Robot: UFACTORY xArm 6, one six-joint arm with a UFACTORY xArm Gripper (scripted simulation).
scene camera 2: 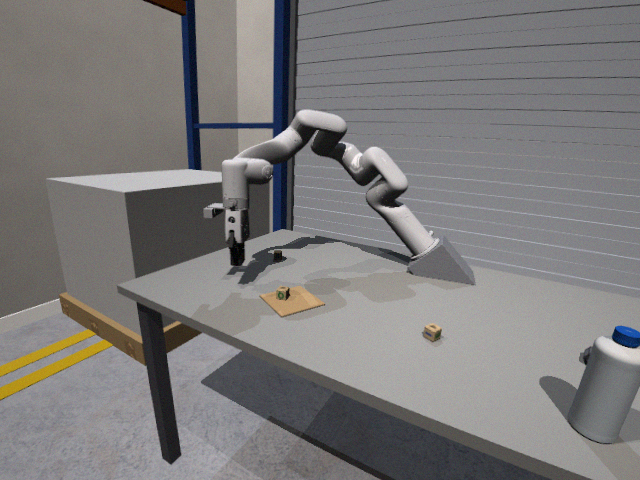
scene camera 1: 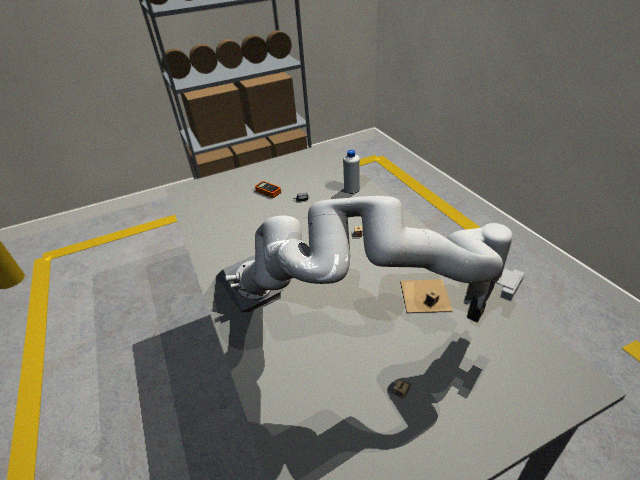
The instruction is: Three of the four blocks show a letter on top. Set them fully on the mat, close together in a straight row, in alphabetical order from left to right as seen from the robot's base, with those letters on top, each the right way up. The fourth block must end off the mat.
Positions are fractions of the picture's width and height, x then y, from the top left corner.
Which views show the mat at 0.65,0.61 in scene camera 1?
Scene camera 2 and scene camera 1: all of them.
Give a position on a mat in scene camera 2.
At 0.47,0.62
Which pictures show the gripper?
Scene camera 2 and scene camera 1: all of them.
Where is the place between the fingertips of the gripper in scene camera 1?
0.74,0.66
